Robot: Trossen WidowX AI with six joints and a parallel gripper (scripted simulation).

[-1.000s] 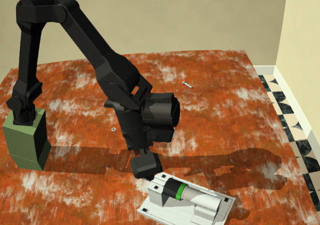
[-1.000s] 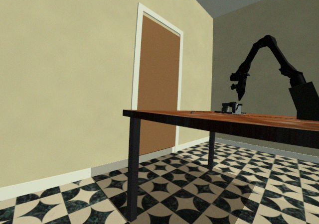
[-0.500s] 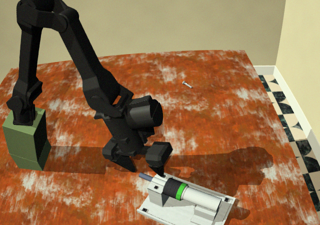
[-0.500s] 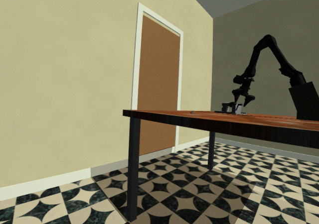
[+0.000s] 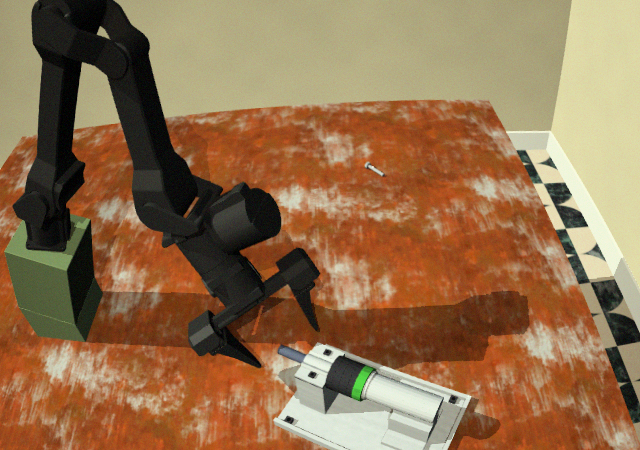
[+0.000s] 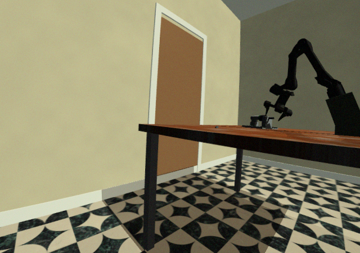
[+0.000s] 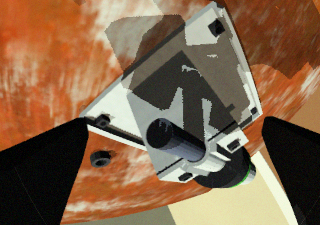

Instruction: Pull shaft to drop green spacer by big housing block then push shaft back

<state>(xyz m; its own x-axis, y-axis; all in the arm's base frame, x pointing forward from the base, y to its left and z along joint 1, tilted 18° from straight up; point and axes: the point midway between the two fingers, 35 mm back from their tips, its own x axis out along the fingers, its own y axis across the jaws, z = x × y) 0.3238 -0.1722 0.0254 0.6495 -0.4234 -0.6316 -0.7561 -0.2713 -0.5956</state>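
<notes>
Now: hand 6 cm to the left of the dark shaft, 6 cm short of it and 3 cm above it. The rest, counted from my hand: fixture: 11 cm ahead, 10 cm to the right, 6 cm below; green spacer: 10 cm ahead, 9 cm to the right, 3 cm below.
</notes>
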